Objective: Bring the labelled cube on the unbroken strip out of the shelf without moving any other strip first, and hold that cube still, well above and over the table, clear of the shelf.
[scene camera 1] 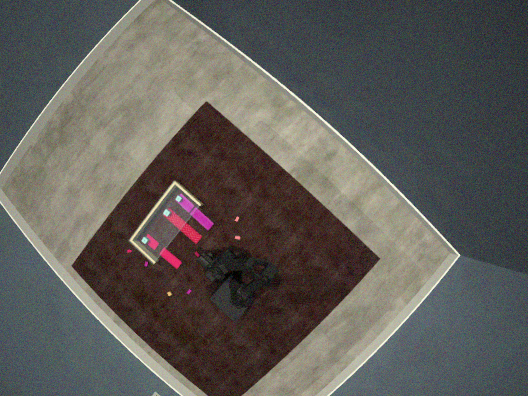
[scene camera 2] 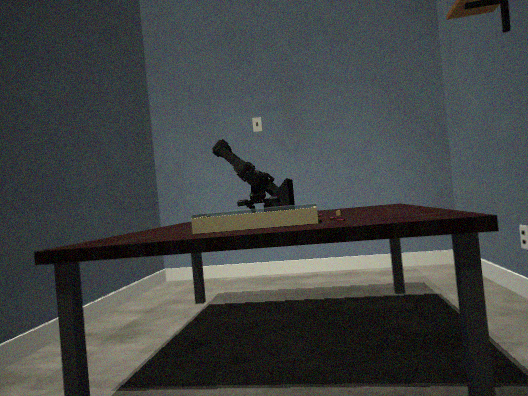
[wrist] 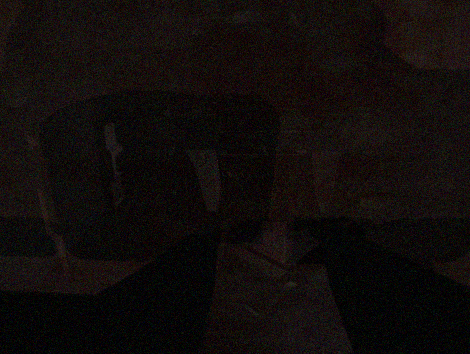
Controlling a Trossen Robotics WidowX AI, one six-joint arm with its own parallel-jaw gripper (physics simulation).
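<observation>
A low shelf (scene camera 1: 153, 211) (scene camera 2: 255, 220) with pale yellow walls and a see-through top stands on the table. Inside it, a pale labelled cube (scene camera 1: 166, 213) sits at the inner end of the unbroken red patterned strip (scene camera 1: 185, 226), whose outer end sticks out of the open side. A magenta strip (scene camera 1: 203, 219) and a crimson strip (scene camera 1: 170, 258) each show a gap, with pale cubes (scene camera 1: 178, 199) (scene camera 1: 144, 240) at their inner ends. My gripper (scene camera 1: 199, 253) (scene camera 2: 243, 203) (wrist: 269, 236) is partly open and empty, outside the shelf, a little beyond the red strip's outer end. The wrist view is very dark.
Small loose pieces lie on the dark red-brown table (scene camera 1: 300, 250) (scene camera 2: 400, 215): two salmon ones (scene camera 1: 237, 219) (scene camera 1: 237, 237), a yellow one (scene camera 1: 169, 294), a magenta one (scene camera 1: 189, 291), and others near the shelf's corner. A small crimson piece (scene camera 1: 196, 254) lies beside my gripper.
</observation>
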